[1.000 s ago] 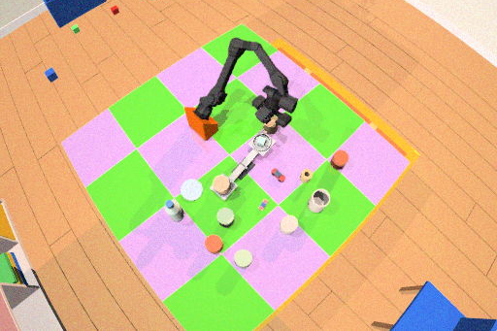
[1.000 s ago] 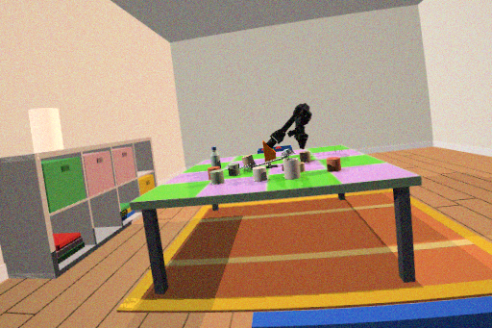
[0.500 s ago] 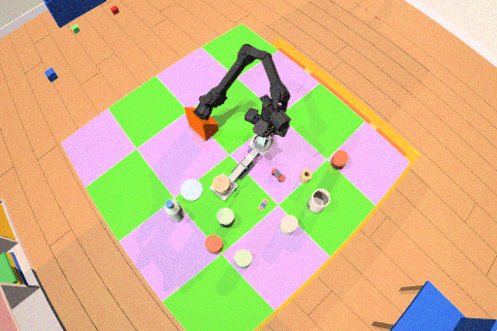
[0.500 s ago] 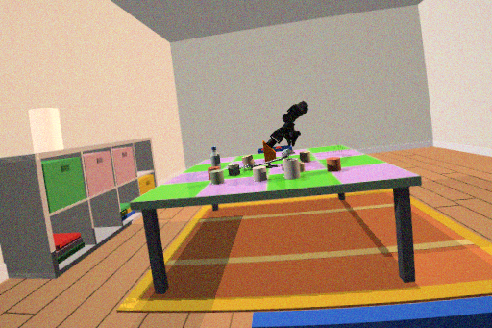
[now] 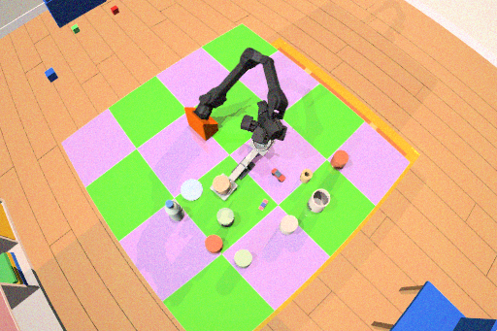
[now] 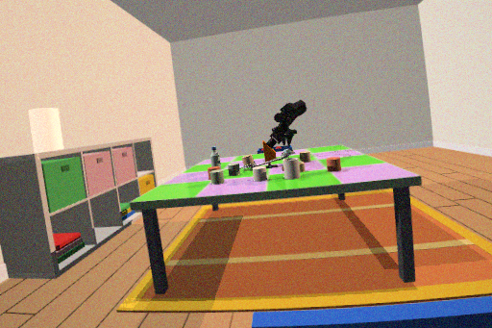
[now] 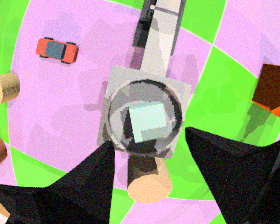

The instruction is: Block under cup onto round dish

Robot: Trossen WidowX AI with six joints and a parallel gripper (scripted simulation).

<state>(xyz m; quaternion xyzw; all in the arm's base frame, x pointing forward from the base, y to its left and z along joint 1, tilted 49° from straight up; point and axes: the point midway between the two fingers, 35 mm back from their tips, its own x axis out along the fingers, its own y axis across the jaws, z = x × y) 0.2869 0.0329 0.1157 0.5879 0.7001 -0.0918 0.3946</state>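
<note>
My gripper tip is 40 mm above the grey block. Round my gripper tip: toy car: 140 mm ahead, 110 mm below, 40 mm to the right; then tan cup: 140 mm to the left, 90 mm below, 50 mm behind; then small grey balance: 120 mm to the right, 100 mm below, 10 mm ahead.
</note>
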